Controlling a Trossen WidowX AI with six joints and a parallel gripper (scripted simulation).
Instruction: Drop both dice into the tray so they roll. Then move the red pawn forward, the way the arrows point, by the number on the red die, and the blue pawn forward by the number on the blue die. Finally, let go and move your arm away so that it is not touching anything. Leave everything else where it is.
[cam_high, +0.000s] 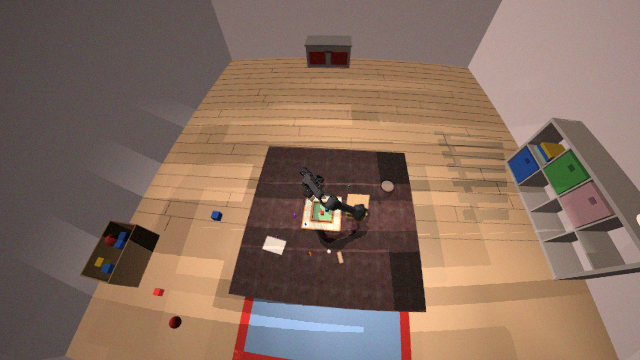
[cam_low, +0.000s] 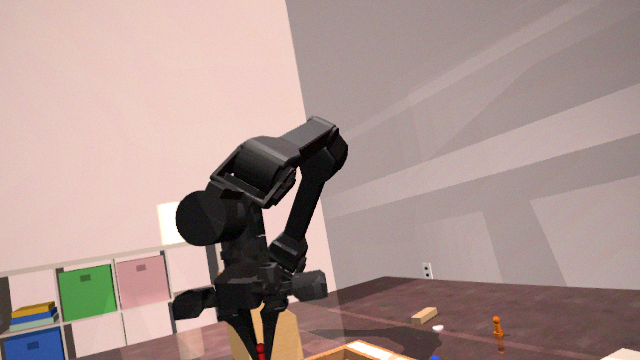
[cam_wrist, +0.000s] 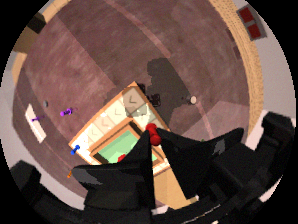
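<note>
My gripper tip is 220 mm to the right of the blue pawn, 80 mm above it and 70 mm short of it. The rest, counted from my gripper tip: green tray (130 mm to the left, 100 mm below, 60 mm behind); green pawn (280 mm behind, 90 mm to the right, 90 mm below); red pawn (10 mm above).
</note>
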